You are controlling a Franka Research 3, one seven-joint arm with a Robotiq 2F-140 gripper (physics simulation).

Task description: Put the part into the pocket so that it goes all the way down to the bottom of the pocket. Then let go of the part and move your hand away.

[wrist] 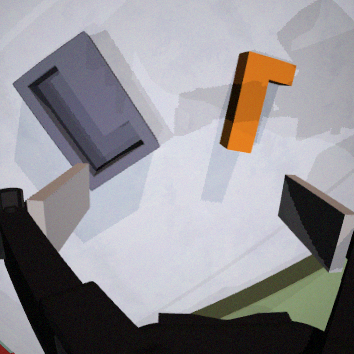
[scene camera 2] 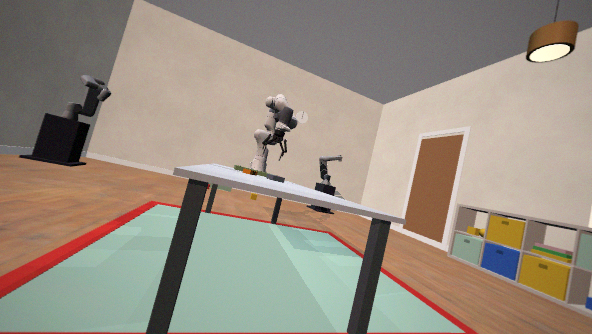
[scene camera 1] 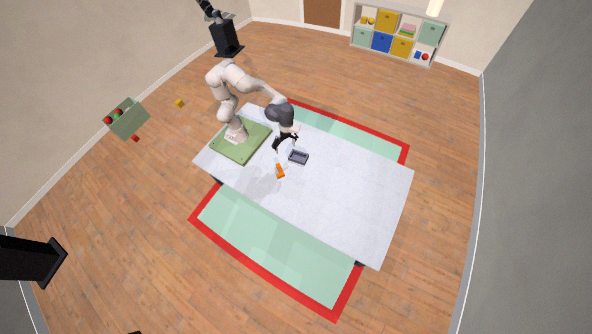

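Note:
The orange L-shaped part (scene camera 1: 279,171) (scene camera 2: 247,171) (wrist: 252,100) lies flat on the white table. In the wrist view its long arm runs down the picture and its short foot points right at the top. The grey block (scene camera 1: 298,157) (scene camera 2: 275,178) (wrist: 112,92) with the L-shaped pocket lies left of the part in the wrist view, turned at a slant and apart from it. The pocket is empty, and its floor shows. My gripper (scene camera 1: 286,148) (scene camera 2: 274,151) (wrist: 187,190) is wide open and empty, above the table; both things lie beyond its fingertips in the wrist view.
The green base plate (scene camera 1: 254,134) (wrist: 300,302) under the arm's foot lies on the white table (scene camera 1: 345,195), close to the part and block. Shelves (scene camera 1: 351,38), a green bin (scene camera 1: 134,122) and other robots on black stands are off the table.

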